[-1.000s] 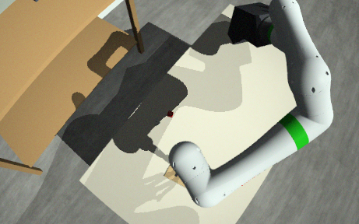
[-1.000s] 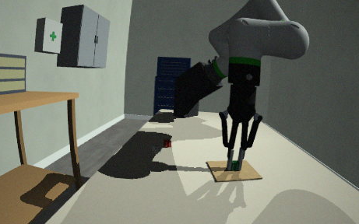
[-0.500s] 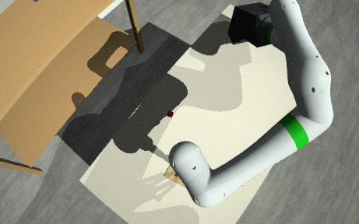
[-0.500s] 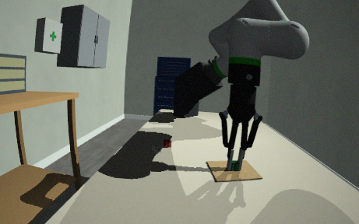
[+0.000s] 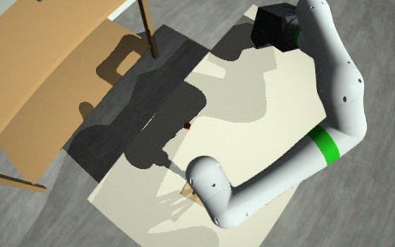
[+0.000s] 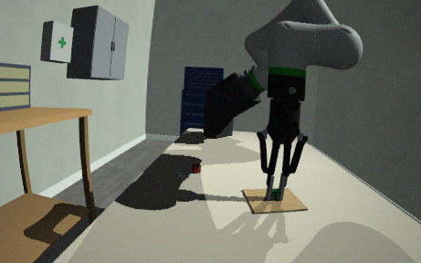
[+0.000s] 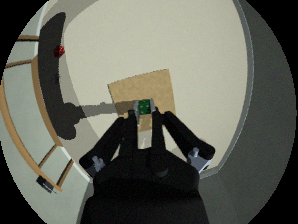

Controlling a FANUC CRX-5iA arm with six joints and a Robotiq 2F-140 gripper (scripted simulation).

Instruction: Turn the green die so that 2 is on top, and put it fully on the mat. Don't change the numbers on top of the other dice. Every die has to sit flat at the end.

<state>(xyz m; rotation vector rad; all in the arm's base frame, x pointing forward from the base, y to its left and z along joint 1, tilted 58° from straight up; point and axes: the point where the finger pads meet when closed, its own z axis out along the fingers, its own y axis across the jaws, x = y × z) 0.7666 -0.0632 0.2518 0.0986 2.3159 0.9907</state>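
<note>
My hand is 20 mm above the green die. Round my hand: red die: 250 mm to the right, 150 mm behind, 30 mm below; mat: 40 mm below; grey die: 270 mm to the right, 70 mm behind, 30 mm below.
</note>
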